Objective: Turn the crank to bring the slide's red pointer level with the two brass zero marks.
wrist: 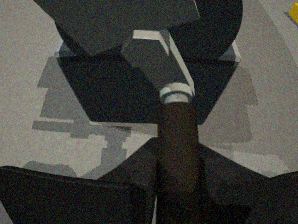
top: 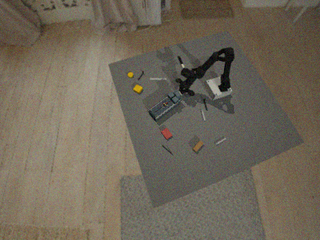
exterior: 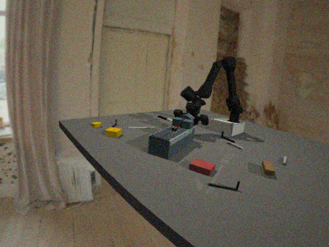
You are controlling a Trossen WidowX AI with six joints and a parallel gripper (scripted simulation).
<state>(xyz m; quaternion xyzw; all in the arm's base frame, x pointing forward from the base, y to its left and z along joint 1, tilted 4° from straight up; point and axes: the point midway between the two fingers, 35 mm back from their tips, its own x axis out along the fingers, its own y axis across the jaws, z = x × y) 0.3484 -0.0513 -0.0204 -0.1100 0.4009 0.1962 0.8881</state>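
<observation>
My gripper tip is now 2 cm past the dark handle, 1 cm to the left of it and 3 cm below it. Round my gripper tip: red pointer: 12 cm ahead, 8 cm to the left, 5 cm above; then yellow block: 32 cm ahead, 15 cm to the right, 2 cm below; then red block: 18 cm ahead, 30 cm to the left, 3 cm below.
</observation>
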